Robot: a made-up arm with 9 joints. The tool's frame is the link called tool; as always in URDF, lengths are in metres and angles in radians. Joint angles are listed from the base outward.
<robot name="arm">
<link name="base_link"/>
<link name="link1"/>
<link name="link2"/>
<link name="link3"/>
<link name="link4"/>
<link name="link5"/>
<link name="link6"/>
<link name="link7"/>
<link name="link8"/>
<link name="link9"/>
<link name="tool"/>
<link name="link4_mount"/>
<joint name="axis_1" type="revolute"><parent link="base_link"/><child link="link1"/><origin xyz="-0.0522 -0.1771 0.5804" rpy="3.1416 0.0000 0.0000"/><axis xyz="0 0 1"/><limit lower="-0.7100" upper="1.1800"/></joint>
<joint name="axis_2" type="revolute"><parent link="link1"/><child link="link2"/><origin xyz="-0.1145 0.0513 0.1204" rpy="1.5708 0.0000 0.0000"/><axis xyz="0 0 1"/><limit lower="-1.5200" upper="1.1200"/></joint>
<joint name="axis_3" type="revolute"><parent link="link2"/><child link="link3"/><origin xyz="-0.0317 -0.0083 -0.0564" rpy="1.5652 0.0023 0.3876"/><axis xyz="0 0 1"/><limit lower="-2.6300" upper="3.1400"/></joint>
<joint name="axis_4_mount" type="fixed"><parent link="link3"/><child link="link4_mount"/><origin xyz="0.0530 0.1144 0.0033"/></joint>
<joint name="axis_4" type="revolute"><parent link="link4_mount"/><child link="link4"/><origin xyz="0.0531 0.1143 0.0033" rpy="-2.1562 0.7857 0.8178"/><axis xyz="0 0 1"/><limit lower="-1.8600" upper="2.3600"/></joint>
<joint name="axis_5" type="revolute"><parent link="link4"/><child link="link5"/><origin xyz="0.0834 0.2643 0.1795" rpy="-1.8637 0.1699 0.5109"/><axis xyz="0 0 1"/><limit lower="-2.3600" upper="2.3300"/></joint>
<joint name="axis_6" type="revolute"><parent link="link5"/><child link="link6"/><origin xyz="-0.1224 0.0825 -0.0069" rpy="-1.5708 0.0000 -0.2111"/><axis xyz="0 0 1"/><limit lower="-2.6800" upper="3.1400"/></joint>
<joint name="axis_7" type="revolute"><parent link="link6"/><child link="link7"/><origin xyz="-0.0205 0.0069 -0.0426" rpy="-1.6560 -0.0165 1.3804"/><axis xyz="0 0 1"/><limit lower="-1.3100" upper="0.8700"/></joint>
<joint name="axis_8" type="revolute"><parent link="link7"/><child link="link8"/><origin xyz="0.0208 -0.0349 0.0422" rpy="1.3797 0.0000 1.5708"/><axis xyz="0 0 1"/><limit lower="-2.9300" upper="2.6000"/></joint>
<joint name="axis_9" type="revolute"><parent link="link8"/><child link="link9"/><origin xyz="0.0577 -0.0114 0.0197" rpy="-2.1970 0.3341 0.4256"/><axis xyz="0 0 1"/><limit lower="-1.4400" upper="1.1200"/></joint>
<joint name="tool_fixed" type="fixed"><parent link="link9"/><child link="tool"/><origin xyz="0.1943 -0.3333 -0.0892" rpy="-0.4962 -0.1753 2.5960"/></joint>
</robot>
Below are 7 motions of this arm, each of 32 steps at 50 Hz.
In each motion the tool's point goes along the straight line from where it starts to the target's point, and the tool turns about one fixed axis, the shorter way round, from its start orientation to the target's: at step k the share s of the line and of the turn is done. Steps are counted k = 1, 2, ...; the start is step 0. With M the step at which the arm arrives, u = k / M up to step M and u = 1 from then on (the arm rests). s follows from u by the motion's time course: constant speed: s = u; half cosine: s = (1 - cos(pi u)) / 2; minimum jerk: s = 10 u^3 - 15 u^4 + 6 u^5.
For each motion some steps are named. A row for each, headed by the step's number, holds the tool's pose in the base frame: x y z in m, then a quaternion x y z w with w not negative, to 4 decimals.
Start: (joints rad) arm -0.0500 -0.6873 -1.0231 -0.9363 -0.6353 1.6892 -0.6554 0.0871 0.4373
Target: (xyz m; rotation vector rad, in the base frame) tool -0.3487 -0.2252 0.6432 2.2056 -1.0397 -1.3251
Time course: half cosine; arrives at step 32
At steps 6, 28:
6: -0.2631 -0.4425 0.2565 0.9648 -0.0990 0.1130 0.2156
28: -0.3451 -0.2342 0.6271 0.7972 -0.3598 -0.4478 0.1855

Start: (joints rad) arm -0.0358 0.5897 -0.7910 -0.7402 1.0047 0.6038 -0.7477 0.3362 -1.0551
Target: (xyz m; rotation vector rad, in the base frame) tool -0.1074 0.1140 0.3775 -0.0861 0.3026 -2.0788
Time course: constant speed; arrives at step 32
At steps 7, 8, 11, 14, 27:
7: -0.2795 0.0051 0.5834 0.4043 0.3187 -0.6353 0.5757
8: -0.2726 0.0095 0.5751 0.3881 0.3124 -0.6484 0.5757
11: -0.2519 0.0226 0.5504 0.3386 0.2926 -0.6857 0.5741
14: -0.2313 0.0356 0.5257 0.2877 0.2716 -0.7201 0.5700
27: -0.1418 0.0922 0.4187 0.0558 0.1686 -0.8323 0.5251

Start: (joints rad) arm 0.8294 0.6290 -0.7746 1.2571 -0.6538 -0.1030 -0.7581 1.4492 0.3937
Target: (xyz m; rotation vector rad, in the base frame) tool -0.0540 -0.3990 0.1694 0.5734 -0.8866 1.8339
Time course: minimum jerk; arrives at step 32
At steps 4, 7, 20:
4: -0.0131 -0.4855 0.1270 0.0564 -0.4493 0.7739 0.4428
7: -0.0155 -0.4805 0.1295 0.0670 -0.4449 0.7737 0.4461
20: -0.0426 -0.4232 0.1576 0.1865 -0.3904 0.7637 0.4792

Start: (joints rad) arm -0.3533 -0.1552 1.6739 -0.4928 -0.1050 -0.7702 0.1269 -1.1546 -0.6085
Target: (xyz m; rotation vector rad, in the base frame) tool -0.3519 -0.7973 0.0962 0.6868 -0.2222 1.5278
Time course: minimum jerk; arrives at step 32
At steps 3, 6, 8, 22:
3: -0.6362 -0.7328 0.2430 0.3711 -0.0752 0.5979 0.7065
6: -0.6243 -0.7355 0.2368 0.3684 -0.0762 0.6014 0.7049
8: -0.6086 -0.7391 0.2287 0.3648 -0.0775 0.6059 0.7027
22: -0.4034 -0.7856 0.1228 0.3165 -0.0942 0.6626 0.6722

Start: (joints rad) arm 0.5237 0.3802 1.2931 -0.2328 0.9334 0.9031 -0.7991 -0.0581 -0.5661
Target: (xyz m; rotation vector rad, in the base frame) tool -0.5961 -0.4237 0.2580 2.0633 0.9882 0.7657
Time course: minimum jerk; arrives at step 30
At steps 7, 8, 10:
7: -0.5920 -0.5124 0.5839 0.7685 0.4705 0.1093 0.4197
8: -0.5921 -0.5090 0.5714 0.7704 0.4675 0.1166 0.4176
10: -0.5925 -0.5004 0.5399 0.7748 0.4599 0.1350 0.4123

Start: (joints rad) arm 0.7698 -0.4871 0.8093 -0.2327 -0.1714 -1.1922 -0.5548 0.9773 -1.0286
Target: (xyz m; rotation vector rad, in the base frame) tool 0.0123 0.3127 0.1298 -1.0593 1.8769 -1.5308
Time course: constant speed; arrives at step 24
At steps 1, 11, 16, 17, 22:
1: 0.1044 0.2486 0.1807 -0.1830 0.4055 -0.8136 0.3743
11: 0.0644 0.2765 0.1586 -0.2795 0.5423 -0.7218 0.3268
16: 0.0443 0.2904 0.1475 -0.3240 0.6032 -0.6651 0.2982
17: 0.0403 0.2932 0.1453 -0.3325 0.6146 -0.6530 0.2921
22: 0.0203 0.3071 0.1342 -0.3731 0.6684 -0.5886 0.2600

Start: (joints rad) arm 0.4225 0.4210 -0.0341 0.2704 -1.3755 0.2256 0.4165 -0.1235 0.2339
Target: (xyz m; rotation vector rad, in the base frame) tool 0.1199 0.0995 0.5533 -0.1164 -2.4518 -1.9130
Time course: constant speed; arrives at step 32
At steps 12, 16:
12: 0.1068 -0.0499 0.5632 0.2303 0.9116 0.1527 0.3042
16: 0.1094 -0.0200 0.5612 0.1965 0.9140 0.2558 0.2460

